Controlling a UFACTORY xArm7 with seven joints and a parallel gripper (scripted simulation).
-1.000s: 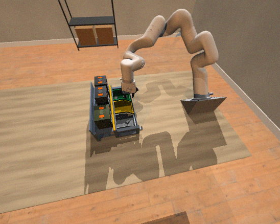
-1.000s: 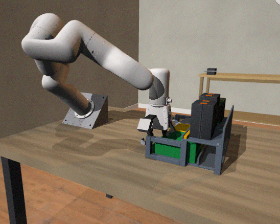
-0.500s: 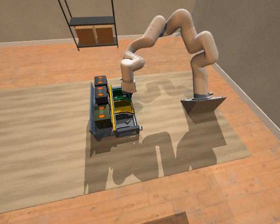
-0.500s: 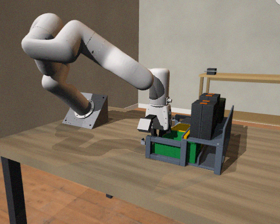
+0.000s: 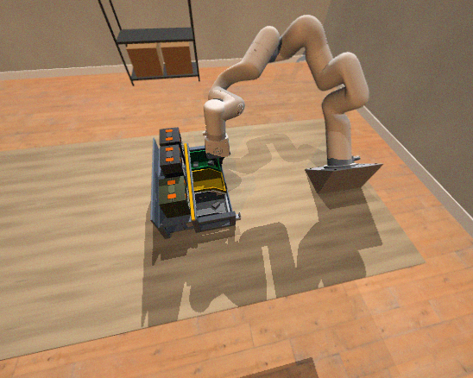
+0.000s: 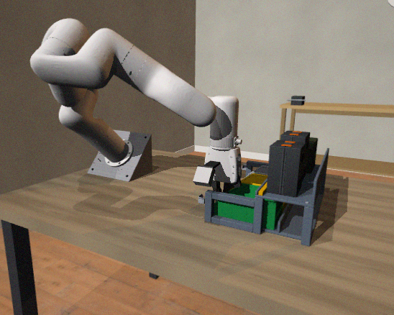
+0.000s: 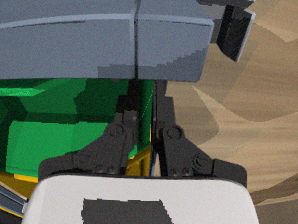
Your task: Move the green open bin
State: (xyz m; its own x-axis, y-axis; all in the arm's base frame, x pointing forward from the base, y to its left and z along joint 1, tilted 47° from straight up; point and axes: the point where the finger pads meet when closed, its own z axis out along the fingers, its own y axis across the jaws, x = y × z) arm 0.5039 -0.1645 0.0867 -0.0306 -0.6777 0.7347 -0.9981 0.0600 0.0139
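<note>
My gripper is now 80 mm short of the green open bin. The rest, counted from my hand: yellow bin (80 mm ahead, 110 mm to the left); grey bin (90 mm ahead, 220 mm to the left).
</note>
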